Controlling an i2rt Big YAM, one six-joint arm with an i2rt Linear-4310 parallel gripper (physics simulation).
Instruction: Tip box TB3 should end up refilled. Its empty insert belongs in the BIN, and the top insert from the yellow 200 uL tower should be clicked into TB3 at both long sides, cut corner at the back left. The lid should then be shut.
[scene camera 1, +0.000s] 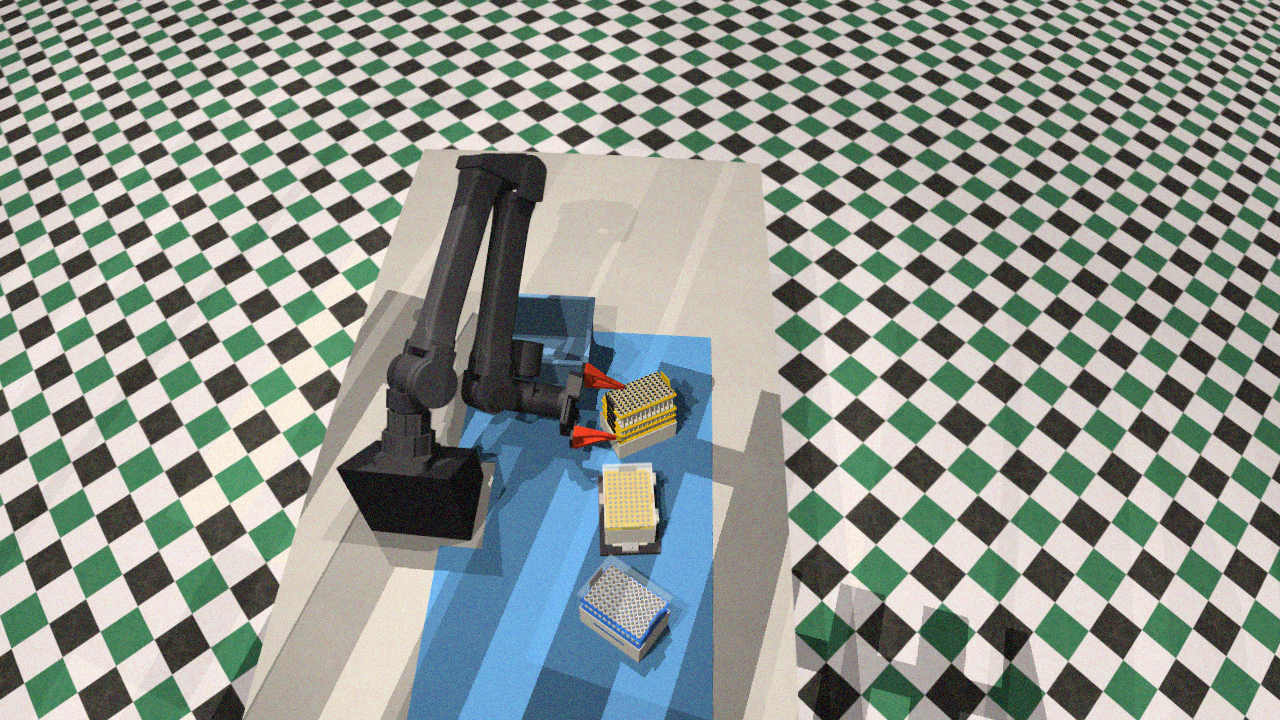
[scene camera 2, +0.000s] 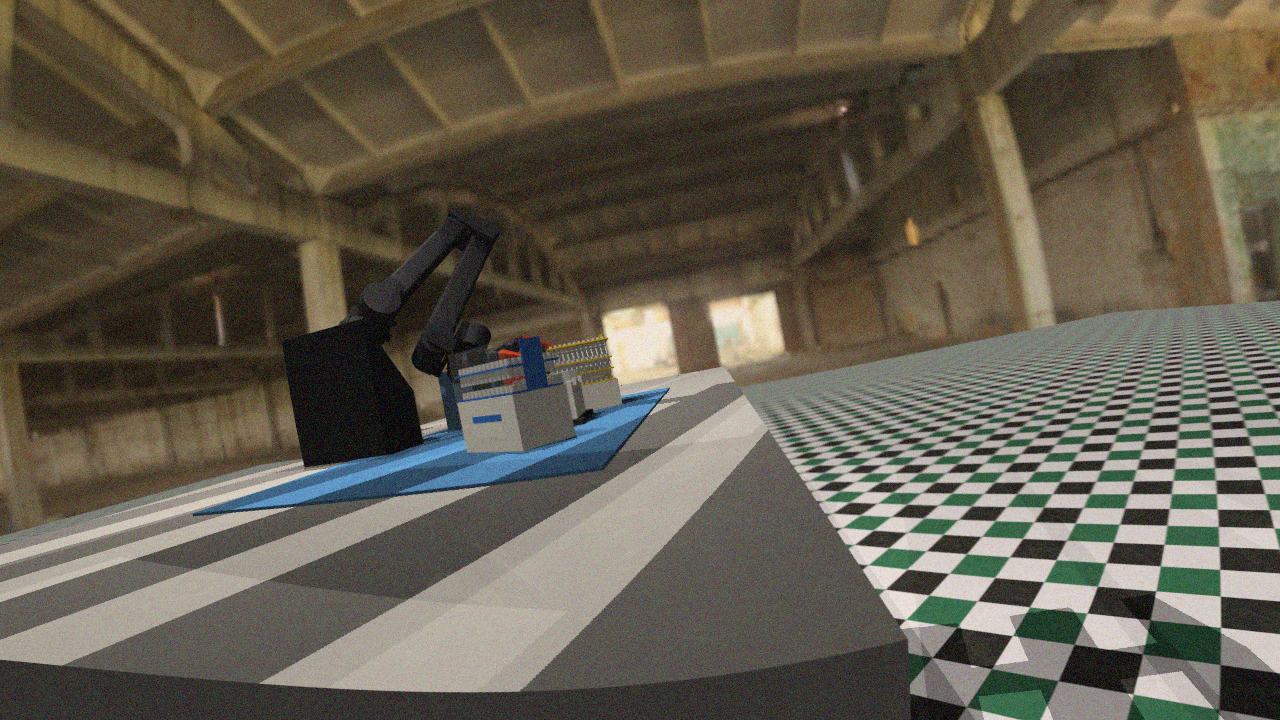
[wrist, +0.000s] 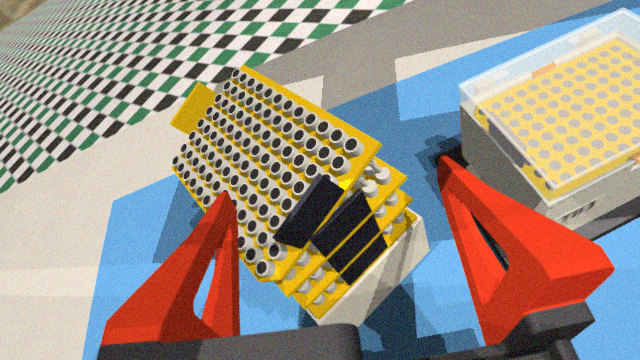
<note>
I see my gripper (scene camera 1: 620, 412), a blue-and-grey tip box (scene camera 2: 511, 395), a tip box TB3 (scene camera 1: 628, 516) and a blue bin (scene camera 1: 564, 324).
The blue-and-grey tip box is seen too in scene camera 1 (scene camera 1: 629, 611). My gripper shows as well in the wrist view (wrist: 333, 183). The tip box TB3 shows as well in the wrist view (wrist: 547, 128). The wrist view does not show the blue-and-grey tip box: it is out of frame.
</note>
